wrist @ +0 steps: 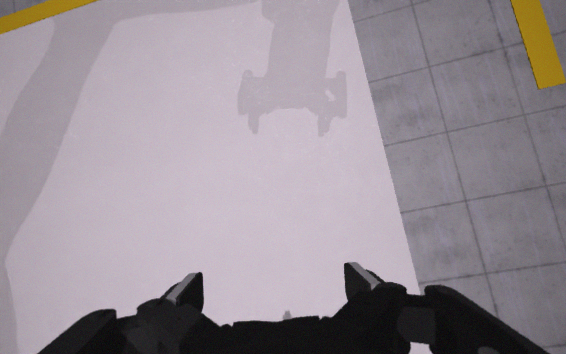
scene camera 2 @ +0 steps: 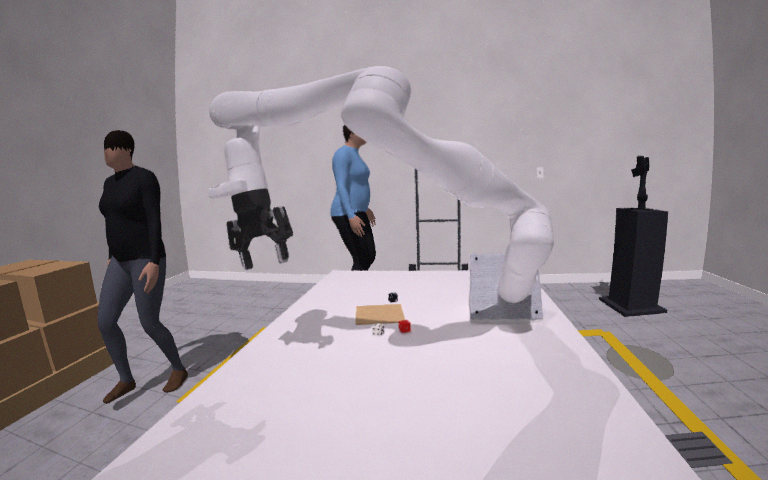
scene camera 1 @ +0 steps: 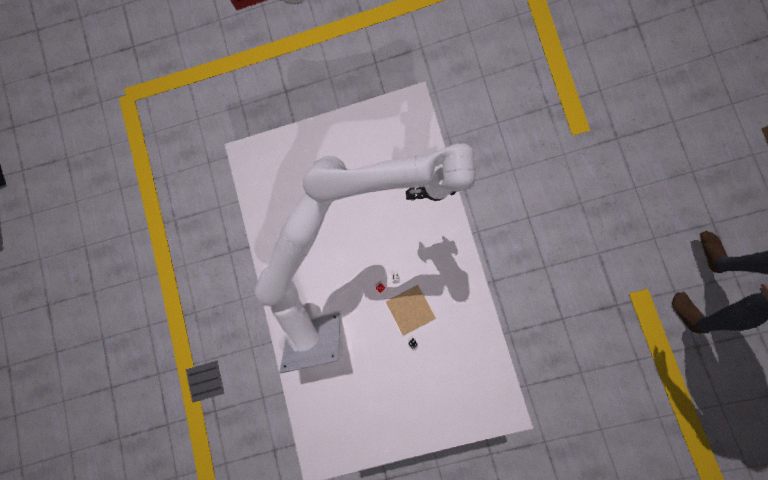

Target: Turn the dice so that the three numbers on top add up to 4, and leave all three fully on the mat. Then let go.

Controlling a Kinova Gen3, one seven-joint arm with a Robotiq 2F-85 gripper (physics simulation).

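Seen in the pictures: gripper, fingertip midpoint: (wrist: 274,283) (scene camera 2: 265,266) (scene camera 1: 425,196); arm's base, origin of the base link: (scene camera 2: 513,287) (scene camera 1: 305,339).
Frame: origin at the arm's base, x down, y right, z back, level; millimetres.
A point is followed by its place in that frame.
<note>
A tan square mat (scene camera 1: 410,315) @(x 81, y 60, z -377 mm) (scene camera 2: 378,314) @(x 80, y 31, z -387 mm) lies on the white table. A red die (scene camera 1: 380,288) @(x 59, y -74, z -310 mm) (scene camera 2: 404,326) @(x 66, y -89, z -309 mm) and a white die (scene camera 1: 395,277) @(x 60, y -92, z -377 mm) (scene camera 2: 377,329) @(x 65, y -108, z -377 mm) lie on the table near each other, off the mat by its upper left side in the first scene view. A black die (scene camera 1: 412,343) @(x 60, y 154, z -349 mm) (scene camera 2: 392,297) @(x 67, y 142, z -350 mm) lies off the opposite side of the mat. The dice are too small for me to read their top numbers surely. My gripper (scene camera 2: 265,263) @(x -152, y -297, z -573 mm) (wrist: 274,283) @(x -152, y -297, z -573 mm) is open and empty, high above the table and away from the dice. The dice and mat do not show in the wrist view.
The white table (scene camera 1: 407,396) @(x 84, y 328, z -260 mm) (scene camera 2: 339,407) @(x 84, y -412, z -421 mm) (wrist: 200,190) @(x 84, y -404, z -428 mm) has its long edge close to my gripper. The arm's base plate (scene camera 1: 328,345) @(x -34, y 43, z -81 mm) (scene camera 2: 481,283) @(x -10, y 22, z -89 mm) stands at the opposite long edge. A person in black (scene camera 2: 131,209) stands on the floor beside the table; a person in blue (scene camera 2: 351,181) stands behind it.
</note>
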